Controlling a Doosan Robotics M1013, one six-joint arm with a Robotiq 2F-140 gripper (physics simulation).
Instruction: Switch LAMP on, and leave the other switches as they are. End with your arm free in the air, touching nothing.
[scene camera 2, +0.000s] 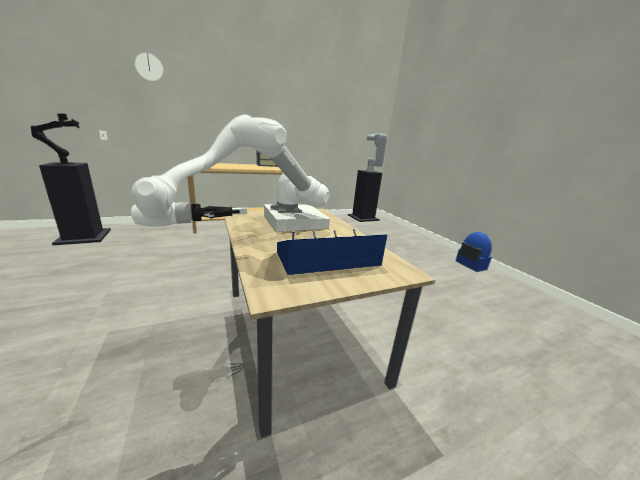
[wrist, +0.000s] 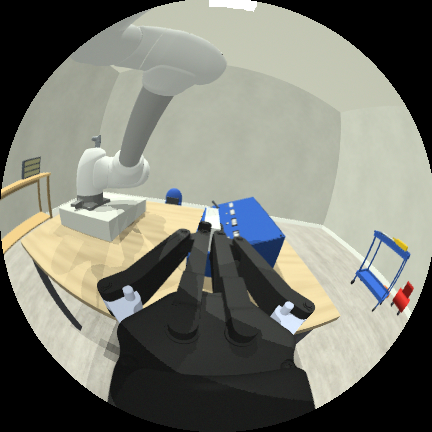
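Seen in the pictures: gripper, between the fingertips: (scene camera 2: 246, 210) (wrist: 210, 216); arm's base, origin of its link: (scene camera 2: 287, 209) (wrist: 89, 203).
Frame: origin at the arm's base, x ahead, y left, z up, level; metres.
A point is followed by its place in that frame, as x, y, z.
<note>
A blue switch box (scene camera 2: 333, 254) @(0.824, -0.033, 0.002) (wrist: 255, 220) @(0.767, -0.095, 0.066) stands on the wooden table. In scene camera 2 its back faces the view, and the tips of several levers stick up over its top edge. In the wrist view white labels show on its blue face and one dark lever tip shows near its far end; the fingers hide the rest. The labels are too small to read, so which switch is LAMP, and how it is set, I cannot tell. My gripper (scene camera 2: 245, 210) @(0.590, -0.387, 0.163) (wrist: 210, 216) @(0.590, -0.387, 0.163) is shut and empty. It is level in the air, left of the box and apart from it.
The wooden table (scene camera 2: 336, 294) @(1.014, -0.108, -0.084) (wrist: 320, 307) @(0.966, -0.393, -0.084) also bears the arm's white base block (scene camera 2: 305, 222) @(0.243, 0.054, -0.029) (wrist: 85, 222) @(0.098, -0.144, -0.030). A blue helmet-like thing (scene camera 2: 476, 250) (wrist: 174, 196) is beyond the table. A blue cart (wrist: 372, 284) and a red object (wrist: 401, 300) stand at the right in the wrist view.
</note>
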